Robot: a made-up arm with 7 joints. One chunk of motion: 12 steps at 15 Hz.
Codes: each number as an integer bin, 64 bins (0 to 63) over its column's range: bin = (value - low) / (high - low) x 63, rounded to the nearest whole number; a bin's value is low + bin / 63 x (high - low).
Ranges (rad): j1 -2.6..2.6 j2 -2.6..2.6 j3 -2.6..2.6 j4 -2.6..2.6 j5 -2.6..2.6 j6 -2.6..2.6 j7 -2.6..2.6
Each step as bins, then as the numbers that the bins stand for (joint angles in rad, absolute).
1 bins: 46 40 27 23 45 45 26
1 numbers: 1.1968 0.7016 -0.3714 -0.7016 1.1143 1.1143 -0.4540
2 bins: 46 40 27 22 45 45 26
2 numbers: 1.1968 0.7016 -0.3714 -0.7841 1.1143 1.1143 -0.4540
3 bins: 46 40 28 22 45 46 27
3 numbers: 1.1968 0.7016 -0.2889 -0.7841 1.1143 1.1968 -0.3714
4 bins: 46 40 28 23 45 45 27
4 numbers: 1.1968 0.7016 -0.2889 -0.7016 1.1143 1.1143 -0.3714
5 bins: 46 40 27 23 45 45 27
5 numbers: 1.1968 0.7016 -0.3714 -0.7016 1.1143 1.1143 -0.3714
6 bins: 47 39 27 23 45 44 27
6 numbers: 1.2794 0.6190 -0.3714 -0.7016 1.1143 1.0317 -0.3714
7 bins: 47 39 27 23 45 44 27
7 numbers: 1.2794 0.6190 -0.3714 -0.7016 1.1143 1.0317 -0.3714
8 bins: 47 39 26 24 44 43 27
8 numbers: 1.2794 0.6190 -0.4540 -0.6190 1.0317 0.9492 -0.3714
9 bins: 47 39 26 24 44 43 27
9 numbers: 1.2794 0.6190 -0.4540 -0.6190 1.0317 0.9492 -0.3714
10 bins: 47 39 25 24 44 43 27
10 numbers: 1.2794 0.6190 -0.5365 -0.6190 1.0317 0.9492 -0.3714
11 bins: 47 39 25 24 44 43 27
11 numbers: 1.2794 0.6190 -0.5365 -0.6190 1.0317 0.9492 -0.3714
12 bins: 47 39 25 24 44 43 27
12 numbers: 1.2794 0.6190 -0.5365 -0.6190 1.0317 0.9492 -0.3714
